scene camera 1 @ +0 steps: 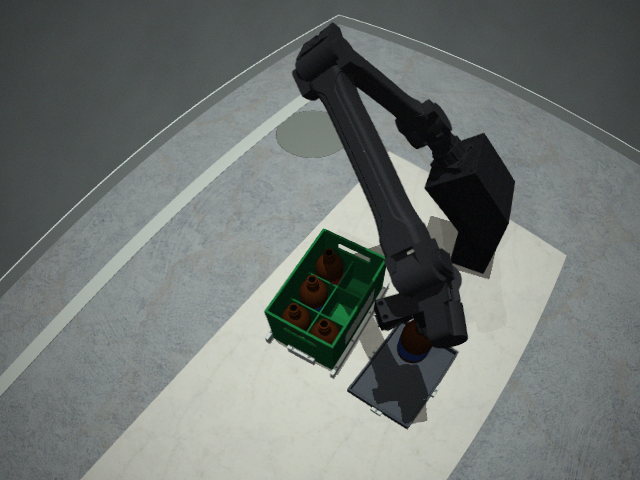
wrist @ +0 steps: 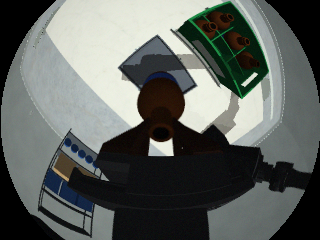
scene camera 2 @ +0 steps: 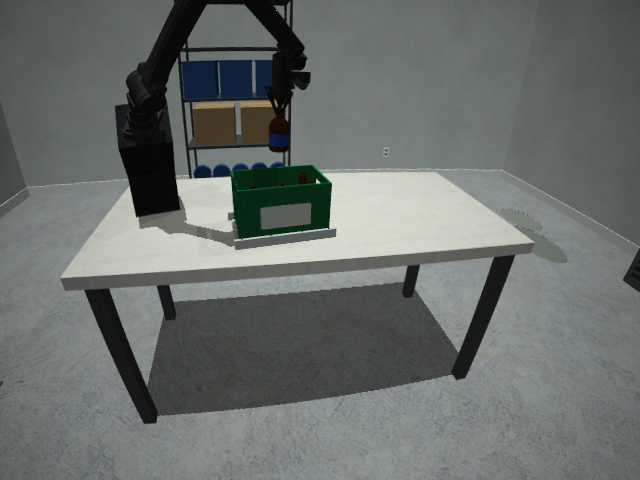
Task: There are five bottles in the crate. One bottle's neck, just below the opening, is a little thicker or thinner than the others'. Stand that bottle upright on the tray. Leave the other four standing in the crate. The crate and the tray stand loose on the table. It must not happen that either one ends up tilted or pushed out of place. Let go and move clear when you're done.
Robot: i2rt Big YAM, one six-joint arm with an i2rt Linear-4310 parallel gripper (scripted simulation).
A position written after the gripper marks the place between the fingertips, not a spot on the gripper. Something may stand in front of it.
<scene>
In view: the gripper (wrist: 161, 122), a bottle (scene camera 1: 412, 348), a tray (scene camera 1: 398, 388), a crate (scene camera 1: 358, 273) and a bottle (scene camera 1: 315, 294).
The tray also shows in the wrist view (wrist: 153, 56). The crate also shows in the wrist view (wrist: 217, 54) and in scene camera 2 (scene camera 2: 269, 210).
</scene>
